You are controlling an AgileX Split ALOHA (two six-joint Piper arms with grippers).
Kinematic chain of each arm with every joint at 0, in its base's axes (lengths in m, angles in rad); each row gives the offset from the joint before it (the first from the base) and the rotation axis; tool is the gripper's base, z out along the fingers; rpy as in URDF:
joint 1: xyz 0 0 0.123 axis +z
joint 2: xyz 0 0 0 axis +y
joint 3: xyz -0.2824 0 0.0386 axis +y
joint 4: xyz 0.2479 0 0.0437 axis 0.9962 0 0.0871
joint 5: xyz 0 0 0 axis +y
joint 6: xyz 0.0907 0 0.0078 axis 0.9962 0 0.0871
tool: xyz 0 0 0 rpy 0 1.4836 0
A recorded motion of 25 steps. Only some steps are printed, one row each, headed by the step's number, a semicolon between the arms.
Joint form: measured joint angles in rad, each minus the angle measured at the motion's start. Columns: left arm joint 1, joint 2, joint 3, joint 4, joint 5, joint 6; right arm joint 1, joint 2, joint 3, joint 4, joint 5, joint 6.
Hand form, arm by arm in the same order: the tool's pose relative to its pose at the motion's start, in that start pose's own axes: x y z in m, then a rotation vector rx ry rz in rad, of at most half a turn. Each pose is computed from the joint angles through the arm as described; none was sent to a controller.
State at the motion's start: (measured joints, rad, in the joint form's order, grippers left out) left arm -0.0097 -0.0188 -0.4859 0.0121 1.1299 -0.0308; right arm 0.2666 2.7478 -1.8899 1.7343 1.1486 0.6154
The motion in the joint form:
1: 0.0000 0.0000 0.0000 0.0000 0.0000 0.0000; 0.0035 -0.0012 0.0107 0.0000 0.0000 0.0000
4: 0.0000 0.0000 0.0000 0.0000 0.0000 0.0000; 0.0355 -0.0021 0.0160 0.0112 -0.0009 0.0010
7: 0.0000 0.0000 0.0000 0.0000 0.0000 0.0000; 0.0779 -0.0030 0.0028 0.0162 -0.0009 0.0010
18: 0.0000 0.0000 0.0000 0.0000 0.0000 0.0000; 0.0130 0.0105 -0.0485 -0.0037 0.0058 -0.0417
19: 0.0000 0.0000 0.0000 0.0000 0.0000 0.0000; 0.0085 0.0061 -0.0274 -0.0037 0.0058 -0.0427
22: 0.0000 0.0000 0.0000 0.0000 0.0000 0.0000; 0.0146 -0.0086 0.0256 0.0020 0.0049 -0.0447
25: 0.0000 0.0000 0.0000 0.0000 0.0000 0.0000; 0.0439 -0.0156 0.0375 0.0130 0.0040 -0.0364
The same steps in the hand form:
1: 0.0000 0.0000 0.0000 0.0000 0.0000 0.0000; -0.0012 -0.0029 0.0011 0.0056 -0.0029 0.0079
4: 0.0000 0.0000 0.0000 0.0000 0.0000 0.0000; 0.0027 -0.0115 0.0142 0.0288 0.0062 0.0118
7: 0.0000 0.0000 0.0000 0.0000 0.0000 0.0000; 0.0116 -0.0204 0.0320 0.0628 0.0220 -0.0061
18: 0.0000 0.0000 0.0000 0.0000 0.0000 0.0000; 0.0070 0.0037 0.0074 0.0093 0.0194 -0.0797
19: 0.0000 0.0000 0.0000 0.0000 0.0000 0.0000; 0.0041 0.0016 0.0047 0.0090 0.0124 -0.0649
22: 0.0000 0.0000 0.0000 0.0000 0.0000 0.0000; 0.0012 -0.0076 0.0049 0.0194 0.0018 -0.0312
25: 0.0000 0.0000 0.0000 0.0000 0.0000 0.0000; 0.0063 -0.0158 0.0163 0.0400 0.0103 -0.0192

